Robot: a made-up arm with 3 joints.
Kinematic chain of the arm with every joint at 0, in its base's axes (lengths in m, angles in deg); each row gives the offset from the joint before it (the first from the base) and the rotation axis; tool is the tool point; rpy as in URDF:
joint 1: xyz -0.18 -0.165 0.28 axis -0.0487 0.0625 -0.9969
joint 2: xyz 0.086 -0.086 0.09 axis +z
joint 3: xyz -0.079 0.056 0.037 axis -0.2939 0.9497 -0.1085
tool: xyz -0.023 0.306 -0.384 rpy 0 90 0
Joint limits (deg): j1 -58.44..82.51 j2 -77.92..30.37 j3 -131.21..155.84
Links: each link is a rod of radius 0.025 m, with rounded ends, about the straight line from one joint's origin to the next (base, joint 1, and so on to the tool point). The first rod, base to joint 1, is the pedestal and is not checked.
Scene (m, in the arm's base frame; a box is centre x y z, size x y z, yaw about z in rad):
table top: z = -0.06
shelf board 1: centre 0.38 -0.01 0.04 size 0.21 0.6 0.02 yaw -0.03
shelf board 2: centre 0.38 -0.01 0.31 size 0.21 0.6 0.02 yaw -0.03
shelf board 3: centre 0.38 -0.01 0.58 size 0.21 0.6 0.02 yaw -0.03
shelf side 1: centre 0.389 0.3 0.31 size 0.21 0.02 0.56 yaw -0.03
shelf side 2: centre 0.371 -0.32 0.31 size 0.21 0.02 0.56 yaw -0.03
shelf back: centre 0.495 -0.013 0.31 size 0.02 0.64 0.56 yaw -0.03
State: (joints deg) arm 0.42 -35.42 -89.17
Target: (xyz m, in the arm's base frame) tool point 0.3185 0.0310 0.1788
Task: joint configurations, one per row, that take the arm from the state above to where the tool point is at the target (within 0.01 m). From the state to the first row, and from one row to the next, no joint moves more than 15 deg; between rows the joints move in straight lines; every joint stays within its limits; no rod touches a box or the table.
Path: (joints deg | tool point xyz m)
1: -13.94 -37.09 -86.16 | 0.2585 0.1560 0.4253
2: -28.29 -38.76 -83.15 | 0.1793 0.2441 0.4176
3: -42.65 -40.44 -80.13 | 0.0815 0.3136 0.4094
4: -57.00 -42.11 -77.12 | -0.0304 0.3603 0.4004
5: -45.23 -50.12 -65.88 | 0.1367 0.2905 0.3242
6: -33.47 -58.14 -54.63 | 0.2560 0.1716 0.2488
7: -21.70 -66.16 -43.39 | 0.3185 0.0310 0.1788

